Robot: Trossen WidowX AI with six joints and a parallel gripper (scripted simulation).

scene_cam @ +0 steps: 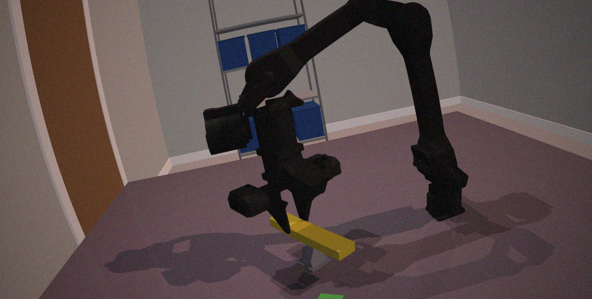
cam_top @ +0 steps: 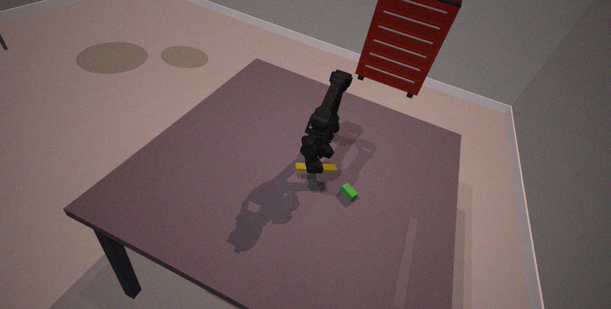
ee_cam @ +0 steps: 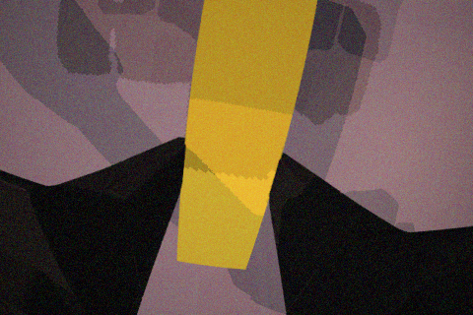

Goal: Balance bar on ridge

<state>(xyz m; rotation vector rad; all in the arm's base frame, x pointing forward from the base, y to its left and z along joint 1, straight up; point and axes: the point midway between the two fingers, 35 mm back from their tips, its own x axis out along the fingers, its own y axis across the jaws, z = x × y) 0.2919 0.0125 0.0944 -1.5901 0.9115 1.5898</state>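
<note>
My gripper tip is now 30 mm to the right of the yellow bar and 20 mm past it. Also, from my gripper tip: green block (190 mm to the left, 40 mm below).
</note>
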